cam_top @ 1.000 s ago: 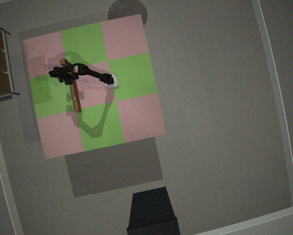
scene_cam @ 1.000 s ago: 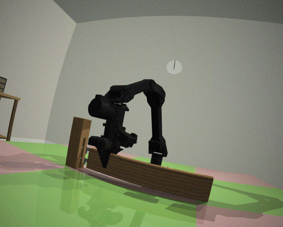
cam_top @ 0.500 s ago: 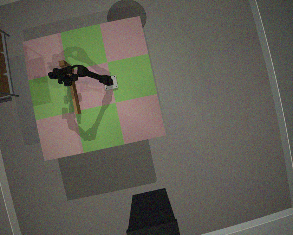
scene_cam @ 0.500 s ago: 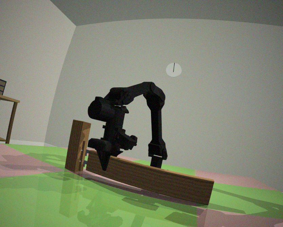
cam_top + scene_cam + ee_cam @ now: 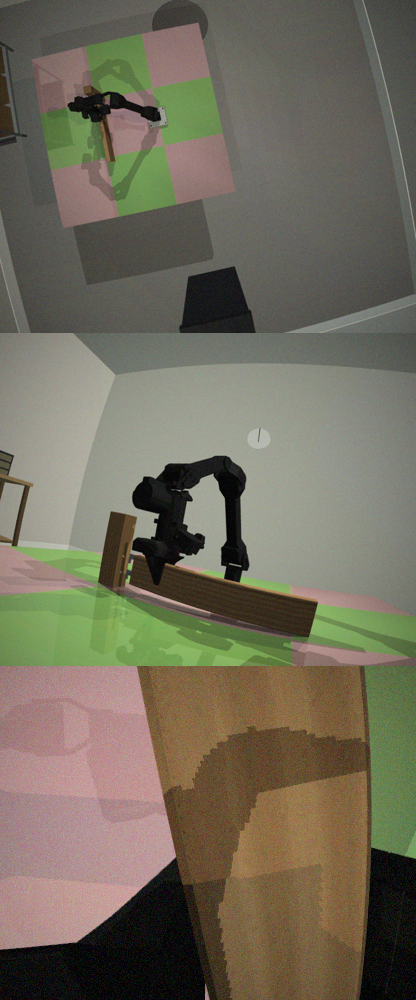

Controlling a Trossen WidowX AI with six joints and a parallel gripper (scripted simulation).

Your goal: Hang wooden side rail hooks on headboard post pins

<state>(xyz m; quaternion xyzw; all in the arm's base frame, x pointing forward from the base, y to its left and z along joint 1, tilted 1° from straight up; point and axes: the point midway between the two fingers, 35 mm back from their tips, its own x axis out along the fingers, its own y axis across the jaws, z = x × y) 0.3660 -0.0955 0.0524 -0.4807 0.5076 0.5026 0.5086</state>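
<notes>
The headboard post is 130 mm to the right of my gripper tip and 50 mm above it.
</notes>
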